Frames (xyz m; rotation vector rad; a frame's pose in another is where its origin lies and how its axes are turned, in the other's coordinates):
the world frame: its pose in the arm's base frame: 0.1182 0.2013 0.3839 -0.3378 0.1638 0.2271
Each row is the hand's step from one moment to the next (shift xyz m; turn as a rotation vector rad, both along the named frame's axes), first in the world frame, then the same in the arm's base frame.
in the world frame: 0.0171 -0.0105 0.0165 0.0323 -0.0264 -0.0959
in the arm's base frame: 0.0210 -0.0007 0.0152 0.0260 -0.0511 -0.0874
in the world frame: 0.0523 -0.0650 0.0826 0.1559 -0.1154 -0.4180
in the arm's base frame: 0.0763 -0.0211 0.0867 0.1279 -0.2203 -0.3840
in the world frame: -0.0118 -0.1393 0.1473 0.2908 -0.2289 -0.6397
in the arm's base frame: 0.0409 -0.0793 0.1824 0.2588 -0.3751 -0.5818
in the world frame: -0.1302 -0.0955 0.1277 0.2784 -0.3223 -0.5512
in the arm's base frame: -0.0861 -0.0687 0.1739 0.2807 -0.4328 -0.4681
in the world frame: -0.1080 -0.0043 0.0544 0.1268 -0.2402 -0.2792
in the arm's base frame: -0.0962 -0.0060 0.0732 0.1475 -0.2926 -0.2106
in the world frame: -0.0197 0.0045 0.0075 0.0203 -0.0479 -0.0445
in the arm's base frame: -0.0191 0.0029 0.0095 0.0260 -0.0555 -0.0306
